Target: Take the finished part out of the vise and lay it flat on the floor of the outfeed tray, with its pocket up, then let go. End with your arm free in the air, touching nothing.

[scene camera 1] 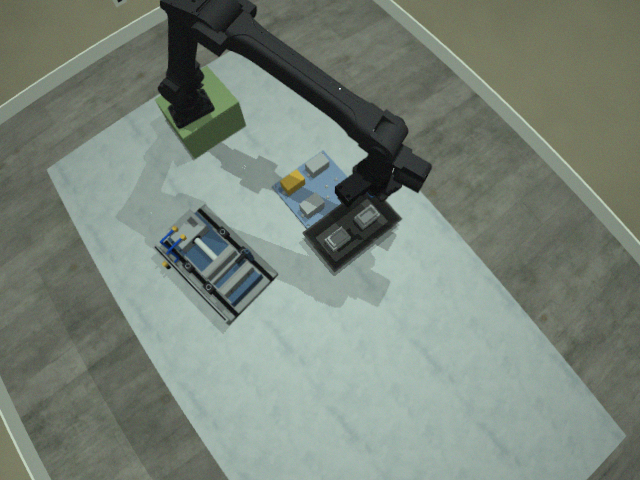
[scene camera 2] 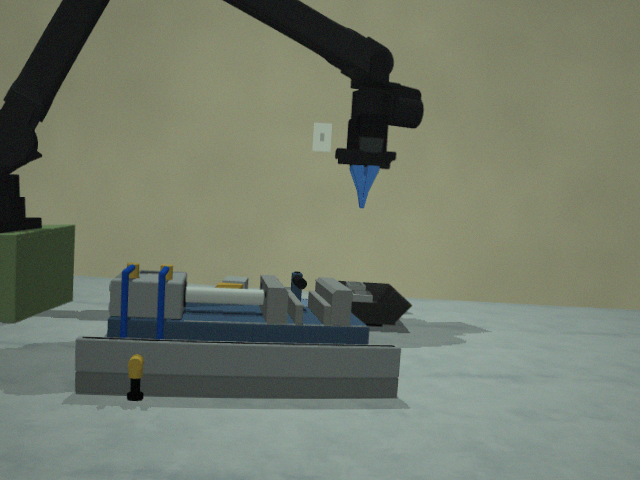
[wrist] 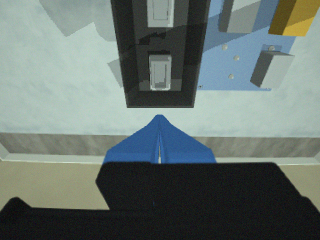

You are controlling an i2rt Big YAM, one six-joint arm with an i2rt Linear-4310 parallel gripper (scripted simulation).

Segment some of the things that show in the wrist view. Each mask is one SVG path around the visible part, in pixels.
My gripper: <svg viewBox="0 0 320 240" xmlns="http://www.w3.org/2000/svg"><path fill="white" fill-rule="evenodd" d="M320 212L308 197L302 196L276 163L217 163L210 148L173 126L164 115L160 114L156 115L148 125L107 151L95 183L110 210L36 208L29 206L19 197L14 197L0 211L0 240L320 240Z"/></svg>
A grey part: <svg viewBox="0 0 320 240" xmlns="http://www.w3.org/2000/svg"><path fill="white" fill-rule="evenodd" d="M150 55L151 89L169 90L171 55Z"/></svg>
